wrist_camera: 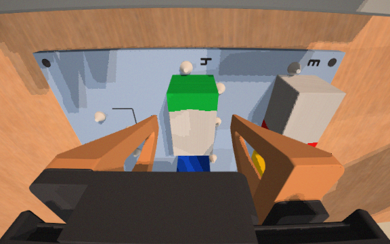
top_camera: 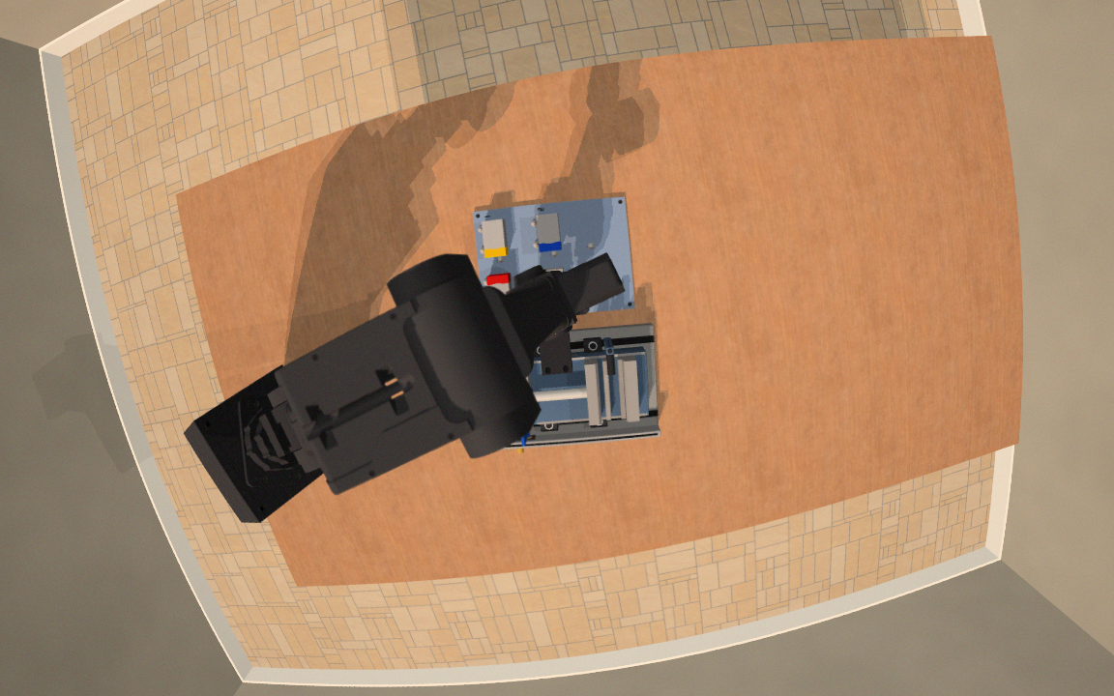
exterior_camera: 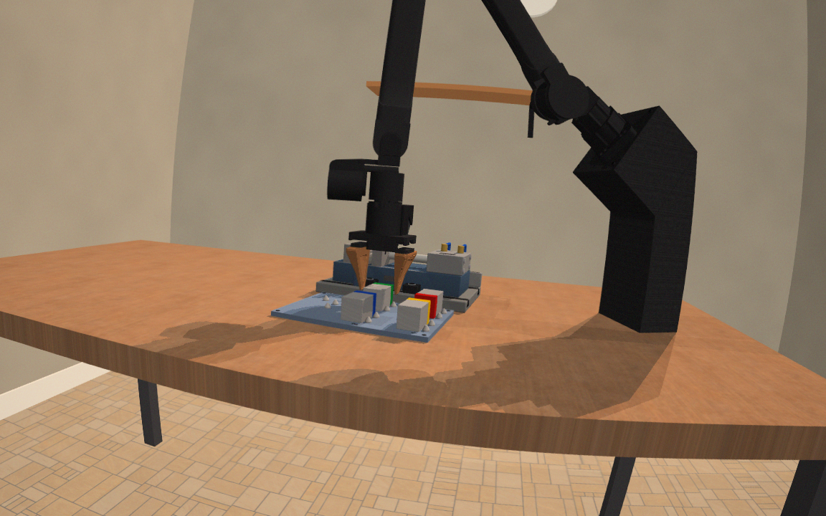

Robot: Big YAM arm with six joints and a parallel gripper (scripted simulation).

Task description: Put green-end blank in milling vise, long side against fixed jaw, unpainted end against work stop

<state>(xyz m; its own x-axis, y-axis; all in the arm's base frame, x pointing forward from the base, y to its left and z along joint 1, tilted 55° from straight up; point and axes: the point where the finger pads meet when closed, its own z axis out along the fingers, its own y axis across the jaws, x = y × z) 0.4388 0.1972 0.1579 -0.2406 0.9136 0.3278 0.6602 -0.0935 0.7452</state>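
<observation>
My hand is 2 cm above the green-ended blank. The rest, counted from my hand: blue-ended blank (9 cm to the left, 3 cm behind, 2 cm below); red-ended blank (8 cm behind, 3 cm to the right, 2 cm below); blue pin plate (4 cm to the left, 4 cm below, 1 cm behind).
</observation>
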